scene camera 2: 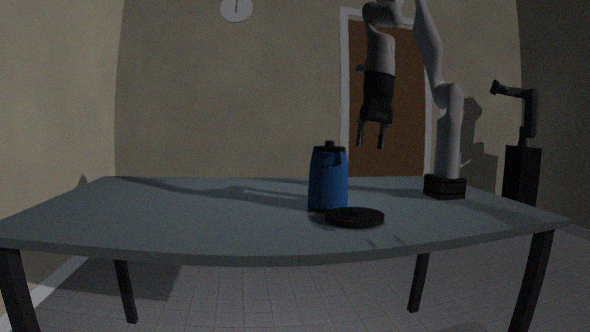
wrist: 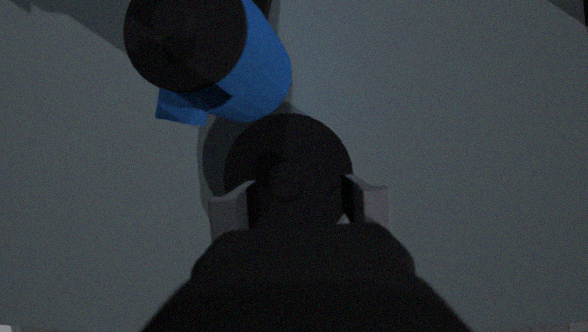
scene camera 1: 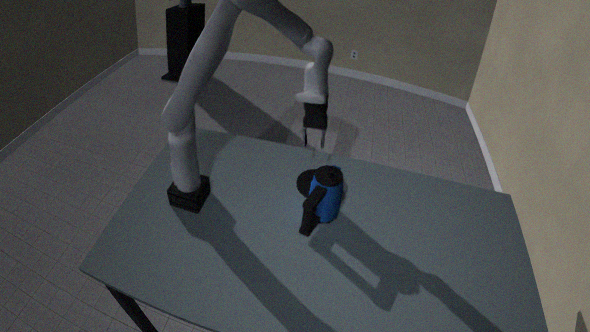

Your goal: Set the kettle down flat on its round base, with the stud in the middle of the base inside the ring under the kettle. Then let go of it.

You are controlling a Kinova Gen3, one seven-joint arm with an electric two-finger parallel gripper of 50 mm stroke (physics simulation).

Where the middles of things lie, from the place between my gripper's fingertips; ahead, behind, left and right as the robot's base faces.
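For the round black base point(scene camera 2: 346, 217), I find my gripper 17 cm above it, 3 cm short of it and 1 cm to the right of it. There is also the blue kettle point(scene camera 2: 328, 178), which is 14 cm to the right of my hand, 9 cm ahead of it and 9 cm below it.
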